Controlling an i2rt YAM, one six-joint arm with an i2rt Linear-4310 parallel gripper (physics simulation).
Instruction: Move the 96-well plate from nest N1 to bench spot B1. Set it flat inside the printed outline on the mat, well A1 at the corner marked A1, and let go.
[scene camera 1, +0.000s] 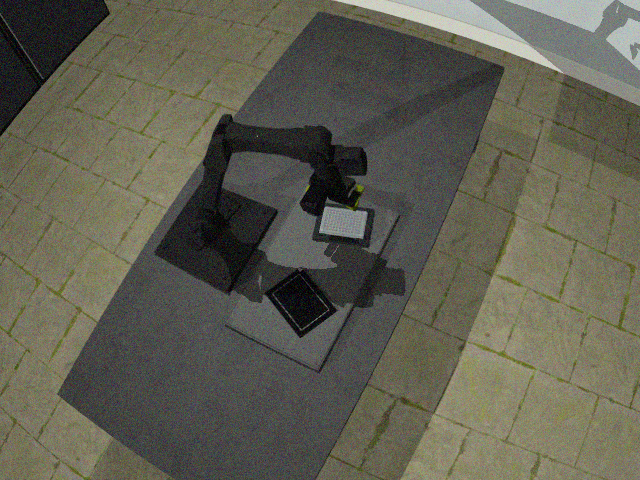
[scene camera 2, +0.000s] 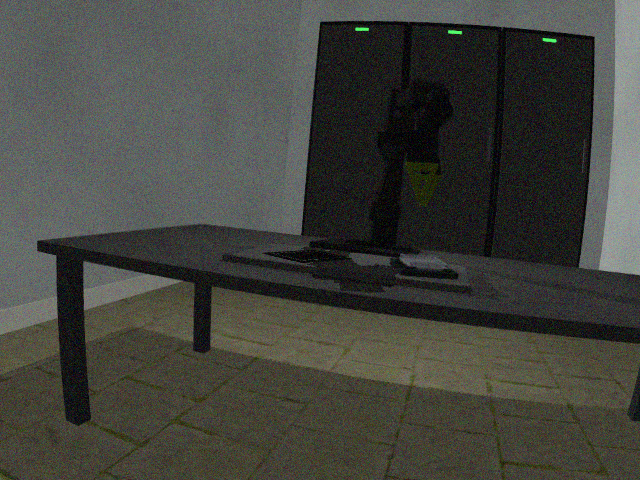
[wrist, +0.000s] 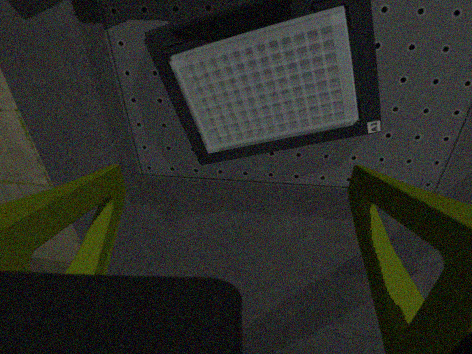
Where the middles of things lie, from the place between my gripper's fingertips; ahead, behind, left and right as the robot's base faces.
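Labels:
Here is the well plate (scene camera 1: 335, 221), 1 cm to the left of my hand, 1 cm behind it and 13 cm below it. The dark square nest (scene camera 1: 364, 242) is likewise 1 cm to the left of my hand and 1 cm behind it, but 14 cm below it. I also see the black pad with white outline (scene camera 1: 298, 299), which is 25 cm to the right of my hand, 4 cm ahead of it and 15 cm below it.

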